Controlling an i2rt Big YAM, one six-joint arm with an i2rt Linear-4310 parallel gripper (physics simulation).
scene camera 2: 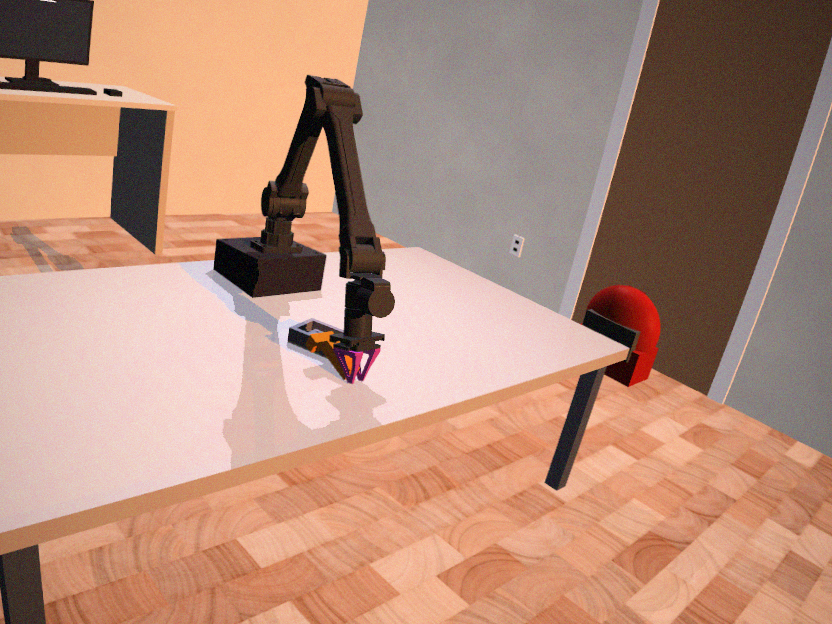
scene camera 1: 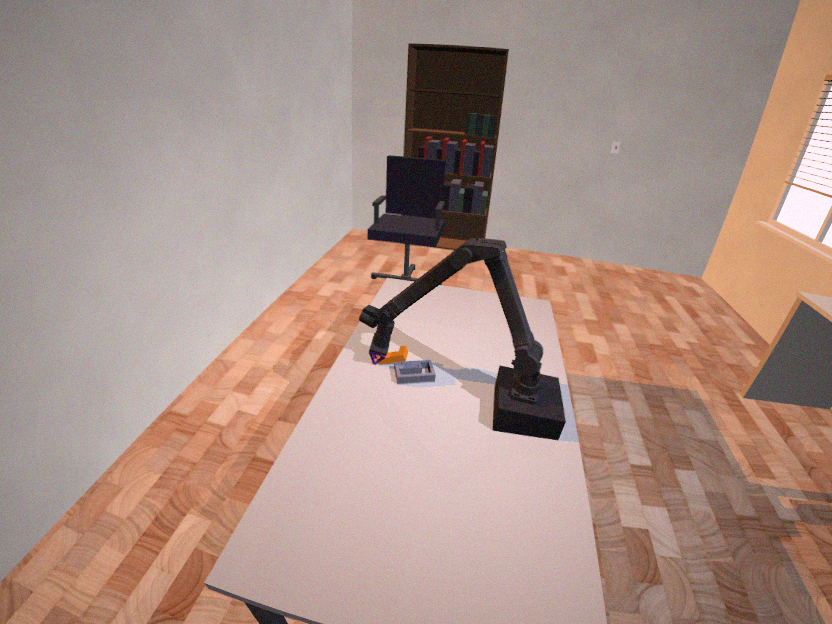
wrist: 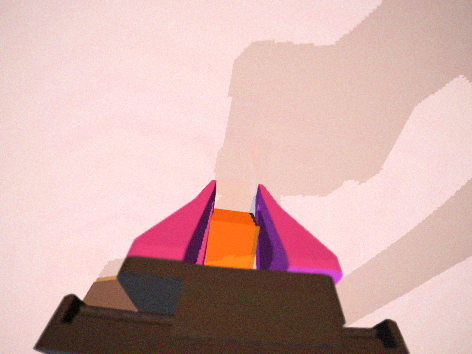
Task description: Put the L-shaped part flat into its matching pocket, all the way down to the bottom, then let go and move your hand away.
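Where they show: gripper, fingertip midpoint: (scene camera 2: 355, 382) (scene camera 1: 375, 361) (wrist: 236, 188); arm's base, link origin: (scene camera 2: 276, 248) (scene camera 1: 523, 390).
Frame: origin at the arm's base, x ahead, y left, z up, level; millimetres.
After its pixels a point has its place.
Note:
The orange L-shaped part (scene camera 1: 393, 357) @(x 486, y -84, z -50 mm) (scene camera 2: 322, 341) @(x 476, y -127, z -40 mm) (wrist: 231, 240) @(x 544, y -91, z -66 mm) is held by one end between the pink and purple fingers of my gripper (scene camera 1: 378, 358) @(x 563, y -90, z -96 mm) (scene camera 2: 356, 380) @(x 563, y -90, z -96 mm) (wrist: 236, 188) @(x 563, y -90, z -96 mm), which is shut on it. The part is a little above the table, and its far end reaches back toward the tray. The grey tray with the pocket (scene camera 1: 415, 380) @(x 379, y -24, z -84 mm) (scene camera 2: 296, 337) @(x 372, y -127, z -79 mm) sits on the table, beside the gripper on the side toward the arm's base. In the scene camera 2 view the part covers a piece of the tray. The pocket's inside is hard to make out.
The tray stands on the pale table (scene camera 1: 430, 503) @(x 200, y 435, z -98 mm) (scene camera 2: 134, 376) @(x 421, y -501, z -98 mm). The arm's black base block (scene camera 1: 527, 413) @(x -19, y 104, z -2 mm) (scene camera 2: 268, 268) @(x 91, y -65, z -21 mm) stands on the table behind the tray. A chair (scene camera 1: 406, 228), a bookshelf (scene camera 1: 411, 100) and a desk (scene camera 2: 165, 181) are away from the table.

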